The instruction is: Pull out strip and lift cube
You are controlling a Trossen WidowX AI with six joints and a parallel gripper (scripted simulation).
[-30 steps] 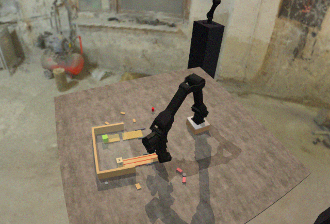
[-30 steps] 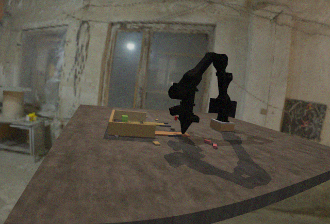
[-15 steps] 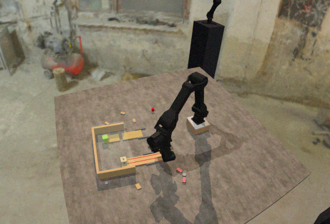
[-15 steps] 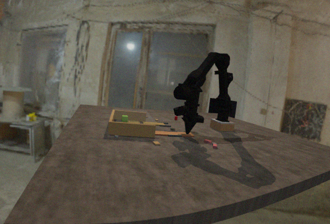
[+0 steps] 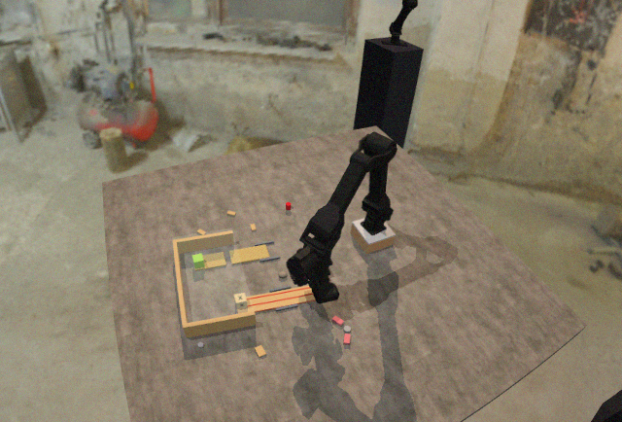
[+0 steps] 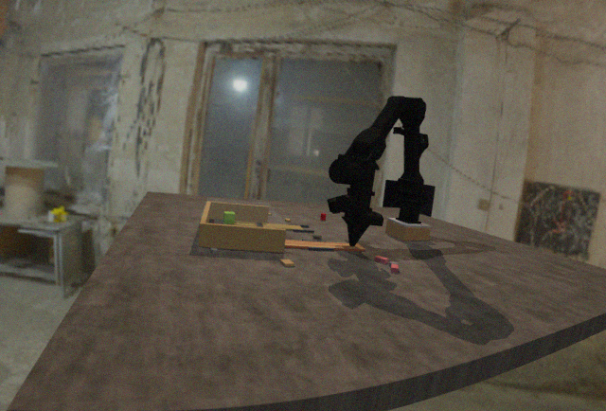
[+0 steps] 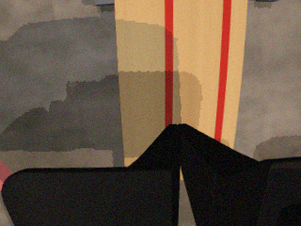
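Right now the striped strip is 90 mm ahead of my gripper tip and 30 mm to the right of it. Also, from my gripper tip: cube marked x 200 mm ahead, 70 mm to the right, 20 mm above; red peg 130 mm behind, 360 mm to the right, 10 mm above; grey disc 10 mm behind, 150 mm to the left.
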